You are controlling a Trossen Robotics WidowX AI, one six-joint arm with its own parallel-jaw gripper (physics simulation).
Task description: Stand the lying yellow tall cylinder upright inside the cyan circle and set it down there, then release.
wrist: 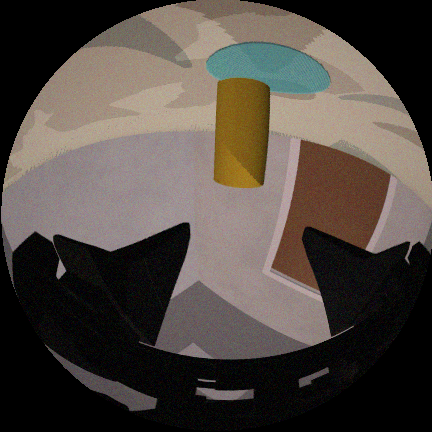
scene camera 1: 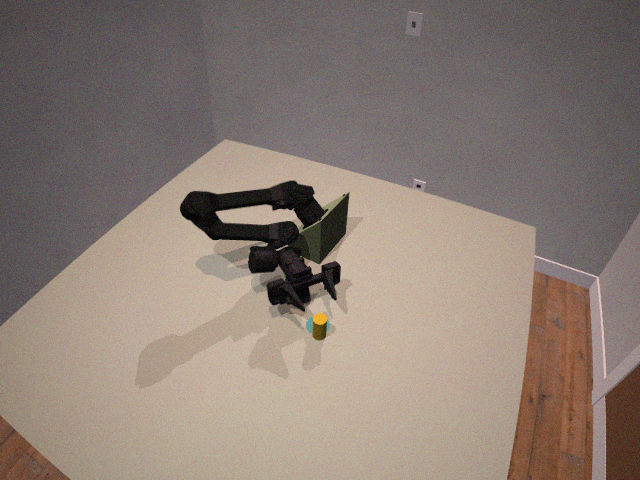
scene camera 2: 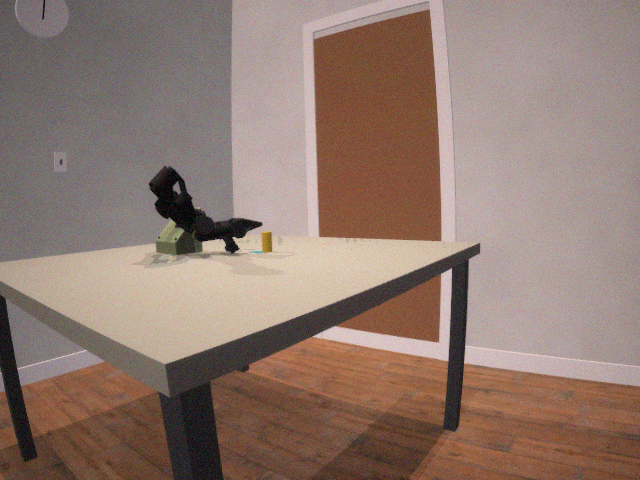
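Pixels of known places: gripper, fingertip midpoint: (wrist: 249, 231) (scene camera 1: 320, 304) (scene camera 2: 260, 223); arm's base, origin of the base link: (scene camera 1: 315, 219) (scene camera 2: 184, 220).
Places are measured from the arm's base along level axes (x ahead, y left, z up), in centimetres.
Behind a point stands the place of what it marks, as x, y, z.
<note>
The yellow tall cylinder (scene camera 1: 319, 329) @(27.0, 17.3, -6.7) (scene camera 2: 266, 241) @(26.7, 15.3, -7.7) (wrist: 242, 132) @(24.7, 15.1, -7.8) stands upright on the table. Its base is at the edge of the cyan circle (scene camera 1: 309, 325) @(24.4, 13.0, -11.3) (scene camera 2: 255, 252) @(23.0, 13.4, -11.4) (wrist: 270, 60), on the side away from the arm's base, and looks partly outside it. The circle lies flat, and the cylinder hides part of it in scene camera 1. My gripper (scene camera 1: 319, 304) @(23.8, 15.5, -1.9) (scene camera 2: 261, 224) @(23.8, 15.5, -1.9) (wrist: 249, 231) @(23.8, 15.5, -1.9) is open and empty. Its fingertips are apart from the cylinder, on the arm's side of it and slightly higher than its top.
The black arm folds back to a green wedge-shaped base (scene camera 1: 333, 227) @(-2.5, 4.3, -2.8) (scene camera 2: 175, 246) @(4.3, -6.6, -8.4) behind the gripper. The pale table (scene camera 1: 413, 361) @(20.9, 39.7, -11.3) (scene camera 2: 206, 304) @(71.5, -38.5, -11.4) carries the arm's shadows. The table's edges lie well away from the cylinder.
</note>
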